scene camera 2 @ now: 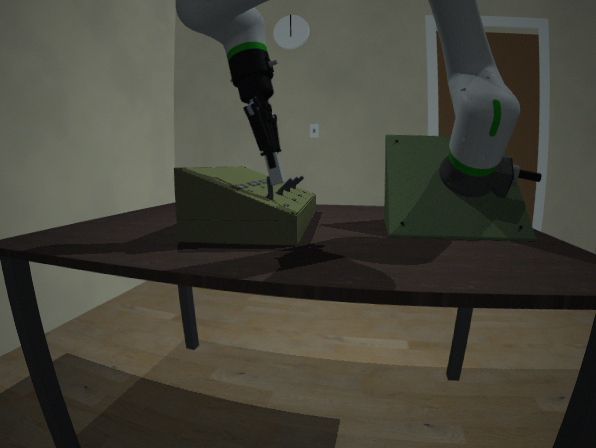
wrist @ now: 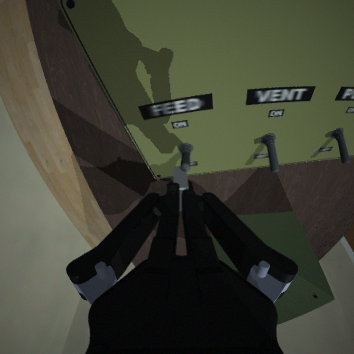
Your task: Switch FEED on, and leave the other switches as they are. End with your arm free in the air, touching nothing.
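Pixels of known places: gripper, fingertip midpoint: (scene camera 2: 278, 183) (wrist: 179, 175); arm's base, link origin: (scene camera 2: 466, 175).
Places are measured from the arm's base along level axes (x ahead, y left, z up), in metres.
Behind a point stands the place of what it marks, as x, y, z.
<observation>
The sloped green switch console (scene camera 2: 227, 215) @[0.495, 0.341, -0.081] (wrist: 260, 45) @[0.577, 0.199, -0.008] stands on the table. The FEED switch lever (scene camera 2: 270, 189) @[0.436, 0.261, -0.034] (wrist: 185, 158) @[0.445, 0.256, -0.018] stands nearly upright in the scene view, steeper than the other levers. The VENT lever (wrist: 272, 154) @[0.457, 0.139, -0.029] and a third lever (wrist: 342, 146) @[0.485, 0.024, -0.031], its label cut off, lean away from their ON marks. My gripper (scene camera 2: 275, 175) @[0.416, 0.262, -0.021] (wrist: 179, 175) @[0.416, 0.262, -0.021] is shut and empty. Its fingertips are right at the FEED lever, on the side away from its ON mark (wrist: 180, 124) @[0.482, 0.265, -0.037]. Whether they touch it, I cannot tell.
A green panel block (scene camera 2: 410, 190) @[0.148, 0.064, -0.041] (wrist: 272, 235) @[0.213, 0.012, -0.065] stands on the dark table (scene camera 2: 360, 272) @[0.210, 0.428, -0.141] to the right of the console in the scene view. A second white arm section (scene camera 2: 482, 125) @[0.000, 0.190, 0.106] with a dark end (scene camera 2: 470, 180) @[0.003, 0.076, -0.010] hangs in front of it.
</observation>
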